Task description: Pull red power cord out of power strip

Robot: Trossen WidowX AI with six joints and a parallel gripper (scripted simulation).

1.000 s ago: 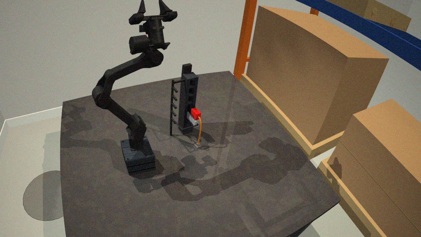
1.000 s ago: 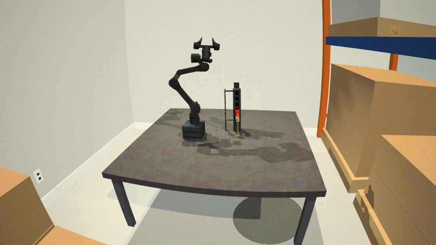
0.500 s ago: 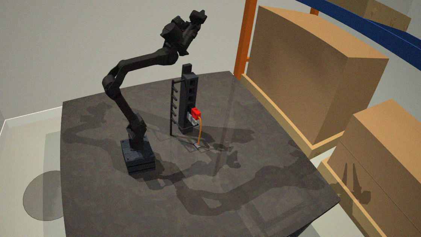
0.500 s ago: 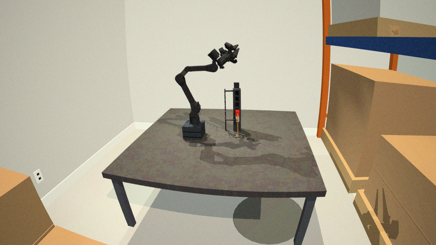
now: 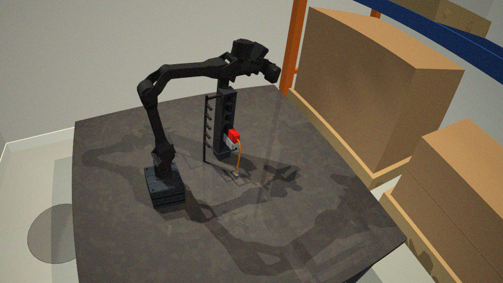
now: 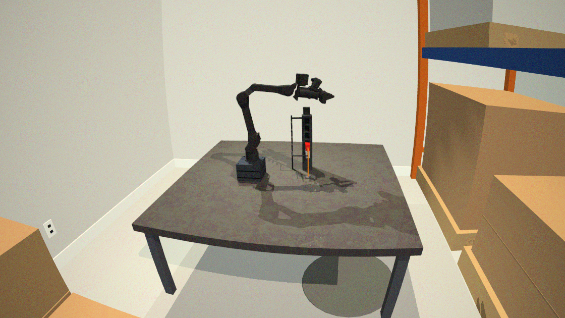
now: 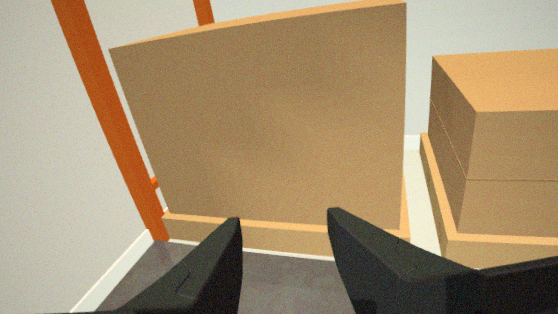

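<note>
Now: the red plug 28 cm below my gripper tip, 15 cm behind it and 4 cm to the right of it.
</note>
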